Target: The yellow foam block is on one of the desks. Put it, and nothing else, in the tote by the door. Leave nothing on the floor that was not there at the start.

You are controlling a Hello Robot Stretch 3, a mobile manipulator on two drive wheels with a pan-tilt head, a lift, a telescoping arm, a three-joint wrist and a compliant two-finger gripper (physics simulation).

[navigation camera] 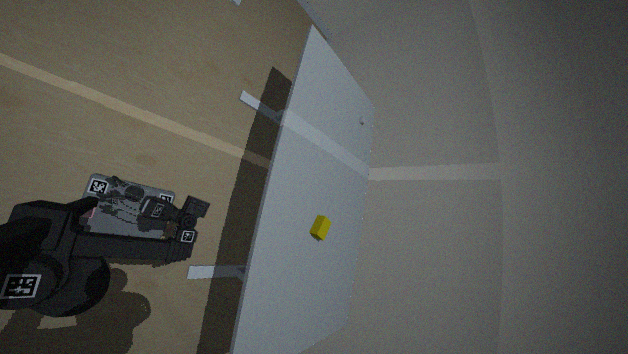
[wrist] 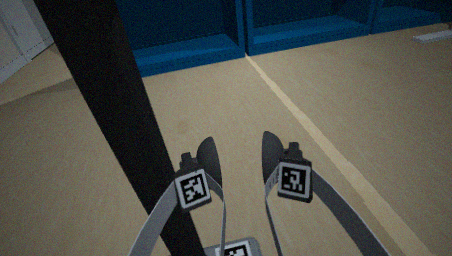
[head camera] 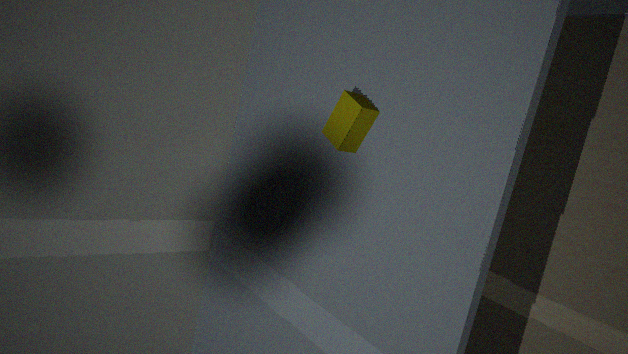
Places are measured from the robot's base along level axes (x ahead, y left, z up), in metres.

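Pixels of known places: gripper, fingertip midpoint: (navigation camera: pixel 101 186); robot's base, link origin: (navigation camera: pixel 134 192).
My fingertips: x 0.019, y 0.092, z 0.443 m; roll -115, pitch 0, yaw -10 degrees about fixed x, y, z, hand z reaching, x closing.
Observation:
For each thing: its top centre in the pictures, then the offset to it from my fingertips. Level surfaces: height alone.
- yellow foam block, top centre: (head camera: pixel 340 120) (navigation camera: pixel 324 228) dy -0.732, dx +0.015, dz +0.323 m
- pale desk top, surface height: dz +0.278 m
- small pale object, top centre: (navigation camera: pixel 364 119) dy -0.997, dx +0.721, dz +0.302 m
The yellow foam block (head camera: pixel 350 121) (navigation camera: pixel 320 228) lies on the pale desk top (head camera: pixel 425 200) (navigation camera: pixel 305 280), right of the middle in the head view and right of the arm in the navigation view. My gripper (wrist: pixel 239 152) is open in the wrist view, its two fingertips apart with bare floor showing between them. The block does not show in the wrist view. In the navigation view the wrist and arm are folded over the robot's base, left of the desk; the fingers are hard to make out there. The tote by the door does not show in these views.
A small pale object (navigation camera: pixel 361 121) lies near the desk's far corner. Desk feet (navigation camera: pixel 215 272) (navigation camera: pixel 250 100) stick out towards the robot. Blue shelving (wrist: pixel 195 57) stands ahead in the wrist view, with a black post (wrist: pixel 107 100) at left. Dark blurred patches cover part of the head view.

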